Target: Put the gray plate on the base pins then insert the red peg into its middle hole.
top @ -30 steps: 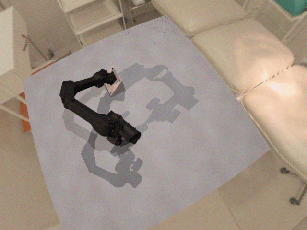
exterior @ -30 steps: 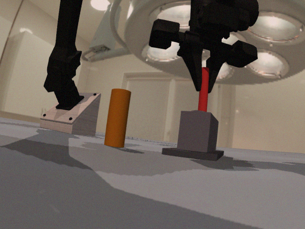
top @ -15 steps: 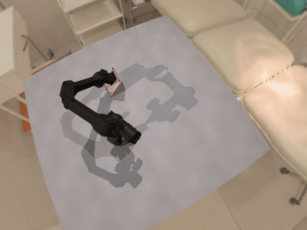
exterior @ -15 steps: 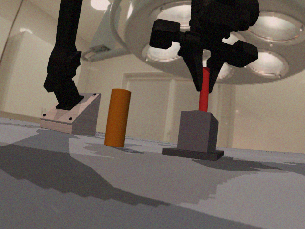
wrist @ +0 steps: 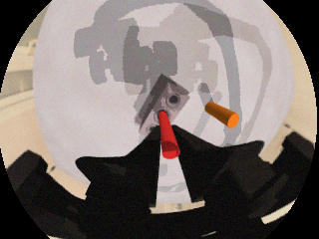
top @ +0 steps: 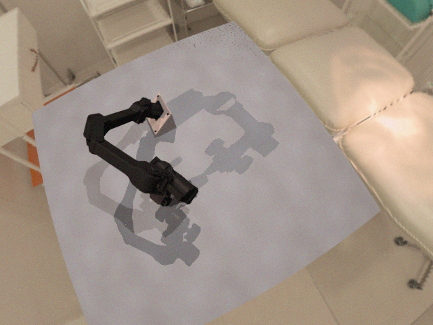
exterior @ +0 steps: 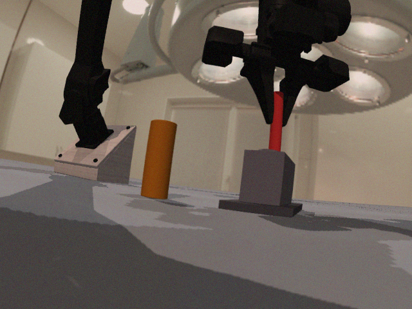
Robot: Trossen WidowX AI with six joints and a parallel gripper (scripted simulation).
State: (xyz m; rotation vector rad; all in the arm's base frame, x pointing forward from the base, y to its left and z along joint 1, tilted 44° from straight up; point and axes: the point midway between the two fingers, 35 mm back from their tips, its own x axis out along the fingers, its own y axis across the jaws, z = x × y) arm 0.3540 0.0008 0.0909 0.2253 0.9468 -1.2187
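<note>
The red peg lies 20 mm below my gripper tip. Also, from my gripper tip: orange cylinder 110 mm behind, 60 mm to the right, 60 mm below; gray plate 50 mm below; dark base 90 mm below.
</note>
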